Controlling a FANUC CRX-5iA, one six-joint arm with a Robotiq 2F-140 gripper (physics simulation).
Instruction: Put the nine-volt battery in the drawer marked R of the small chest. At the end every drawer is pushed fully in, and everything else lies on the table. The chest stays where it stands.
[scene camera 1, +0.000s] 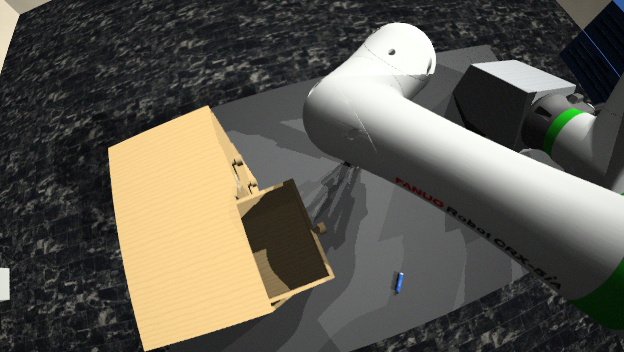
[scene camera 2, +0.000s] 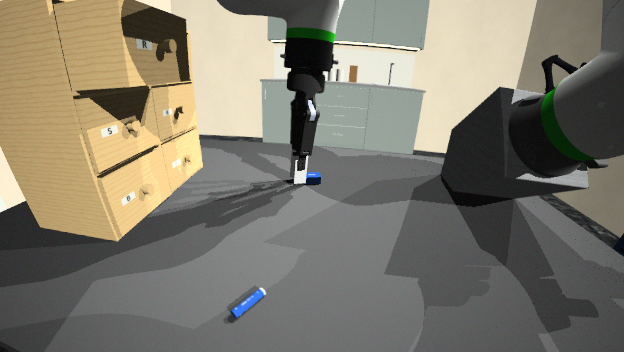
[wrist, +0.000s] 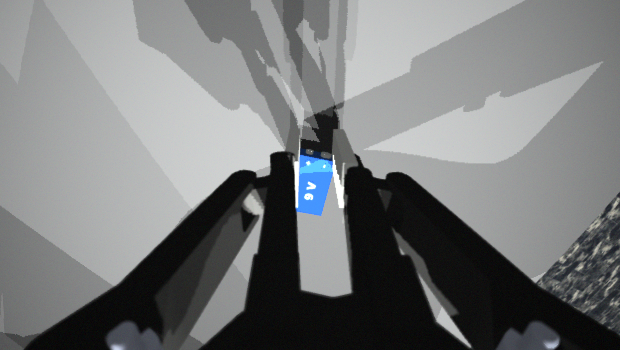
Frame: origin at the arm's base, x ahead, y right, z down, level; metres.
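Where they show: gripper, fingertip midpoint: (scene camera 2: 297, 179) (wrist: 316, 146); arm's base at its link origin: (scene camera 1: 543, 120) (scene camera 2: 545, 135).
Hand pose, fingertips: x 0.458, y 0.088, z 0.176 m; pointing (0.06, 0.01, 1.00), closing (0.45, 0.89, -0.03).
Things, the pixels of their top centre, and the offset from my fingertips. Level surfaces: height alone.
- nine-volt battery at its top centre: (wrist: 311, 185) (scene camera 2: 309, 174) dx -0.026, dy +0.009, dz -0.011 m
- small wooden chest at its top centre: (scene camera 1: 172, 219) (scene camera 2: 99, 23) dx +0.345, dy -0.135, dz -0.331 m
- drawers marked S at its top centre: (scene camera 2: 82, 95) dx +0.318, dy -0.212, dz -0.210 m
- B at its top centre: (scene camera 2: 100, 159) dx +0.317, dy -0.211, dz -0.099 m
- blue cylindrical battery with a white end, top centre: (scene camera 2: 248, 299) (scene camera 1: 399, 282) dx -0.012, dy -0.327, dz -0.003 m
- table at its surface level: dz +0.007 m
The nine-volt battery (scene camera 2: 314, 178) (wrist: 312, 185) is a blue block marked 9 V, lying at table level. My gripper (scene camera 2: 300, 179) (wrist: 316, 146) points down and is shut on the battery, with a pale finger pad on each side of it in the wrist view. The arm hides both in scene camera 1. The small wooden chest (scene camera 1: 185, 225) (scene camera 2: 25, 100) stands on the left. Its top drawer, marked R (scene camera 1: 285, 240) (scene camera 2: 150, 52), is pulled out, and the part of its inside that shows holds no object. The drawers marked S (scene camera 2: 107, 142) and B (scene camera 2: 125, 205) look pushed in.
A blue cylindrical battery with a white end (scene camera 1: 399, 283) (scene camera 2: 248, 303) lies on the table (scene camera 1: 380, 320) (scene camera 2: 340, 300), in front of the chest. A large grey box-shaped block (scene camera 1: 492, 102) (scene camera 2: 477, 145) stands on the far side from the chest. The R drawer juts out over the table.
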